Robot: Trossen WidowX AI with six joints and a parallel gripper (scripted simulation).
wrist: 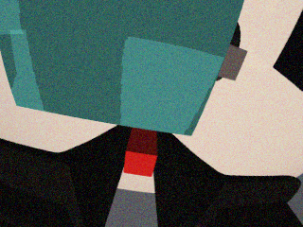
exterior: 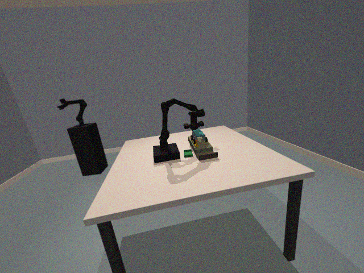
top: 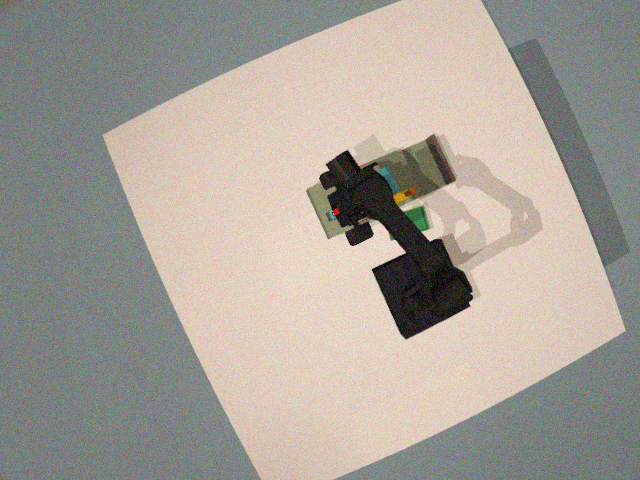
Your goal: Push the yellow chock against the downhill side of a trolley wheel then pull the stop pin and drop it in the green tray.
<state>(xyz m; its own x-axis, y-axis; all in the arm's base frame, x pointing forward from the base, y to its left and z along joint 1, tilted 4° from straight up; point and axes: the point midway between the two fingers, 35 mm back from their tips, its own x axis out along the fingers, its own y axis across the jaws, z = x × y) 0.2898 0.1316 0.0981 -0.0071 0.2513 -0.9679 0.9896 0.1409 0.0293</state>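
Right now my gripper tip is 90 mm to the left of the teal trolley, 30 mm short of it and 20 mm above it. Also, from my gripper tip: green tray (200 mm to the right, 140 mm below, 80 mm behind); red-headed stop pin (right at my gripper tip); ramp (100 mm to the right, 80 mm below, 30 mm ahead).
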